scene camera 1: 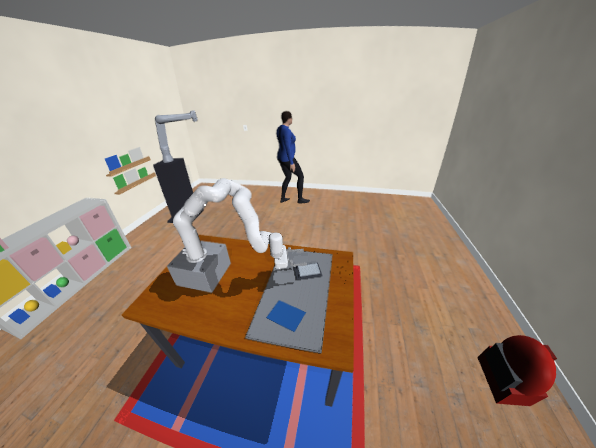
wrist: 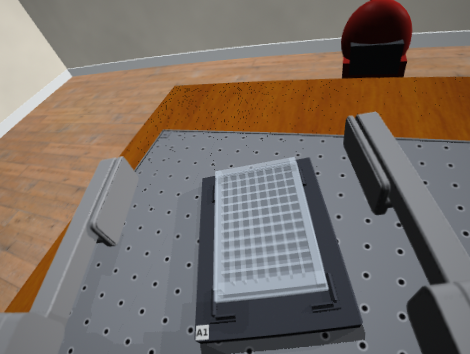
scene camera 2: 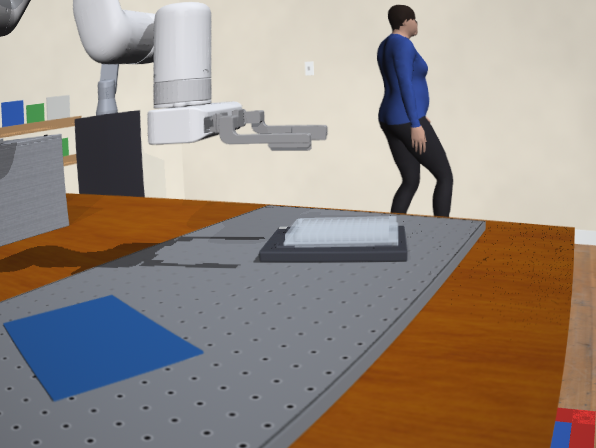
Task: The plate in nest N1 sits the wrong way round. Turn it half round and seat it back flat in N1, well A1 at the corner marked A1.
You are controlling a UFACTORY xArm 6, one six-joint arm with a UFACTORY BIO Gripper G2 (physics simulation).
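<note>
The clear plate (scene camera 1: 309, 270) (scene camera 2: 345, 231) (wrist: 265, 230) lies lengthwise on the dark nest N1 (scene camera 2: 335, 256) (wrist: 280, 321). In the wrist view it sits toward the nest's far end, with a gap between its near edge and the near corner guides. Its far end covers the far guides. In scene camera 2 its top edge rises slightly toward the right; I cannot tell if it is fully flat. The A1 label (wrist: 202, 332) is at the nest's near left corner. The plate's own well A1 cannot be made out. My gripper (scene camera 2: 319, 137) (wrist: 242, 150) is open and empty, above the plate and back toward the arm's base.
The nest stands on a grey perforated board (scene camera 1: 320, 300) (scene camera 2: 280, 320) (wrist: 165, 255) on the wooden table (scene camera 1: 210, 310) (scene camera 2: 450, 340) (wrist: 280, 100). A blue square (scene camera 1: 286, 315) (scene camera 2: 100, 345) lies on the board, apart from the nest. A person (scene camera 1: 286, 150) (scene camera 2: 410, 100) stands beyond the table.
</note>
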